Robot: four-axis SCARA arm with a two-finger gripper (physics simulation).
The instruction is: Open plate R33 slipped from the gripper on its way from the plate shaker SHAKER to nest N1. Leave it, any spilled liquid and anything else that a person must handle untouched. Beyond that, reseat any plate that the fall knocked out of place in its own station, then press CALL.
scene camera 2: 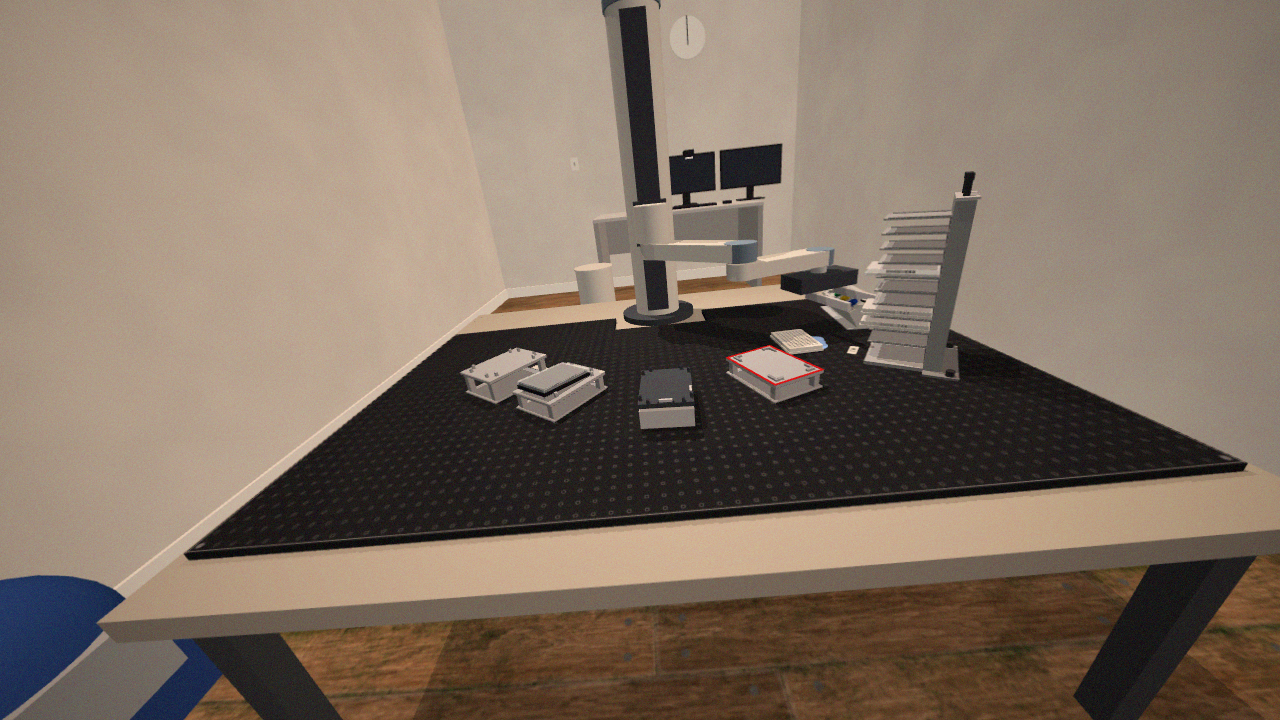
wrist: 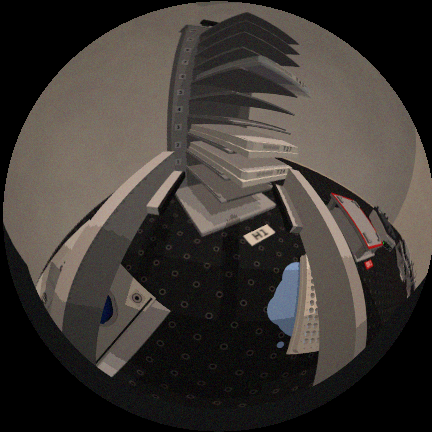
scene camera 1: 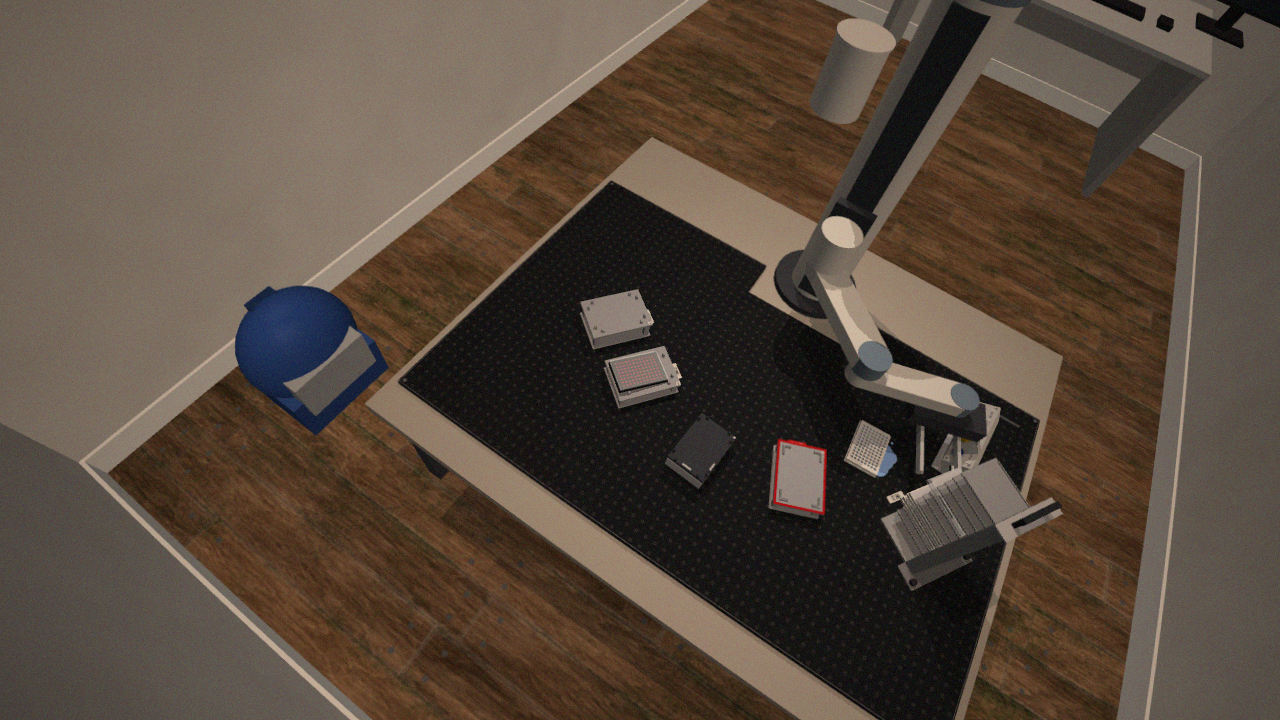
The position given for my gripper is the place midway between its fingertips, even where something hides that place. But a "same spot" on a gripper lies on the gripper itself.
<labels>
my gripper: scene camera 2 865, 303; wrist; scene camera 1
well plate: scene camera 2 796, 341; wrist; scene camera 1
same spot on my gripper: [wrist: 84, 281] = [scene camera 1: 956, 445]
same spot on well plate: [wrist: 305, 336] = [scene camera 1: 886, 439]
</labels>
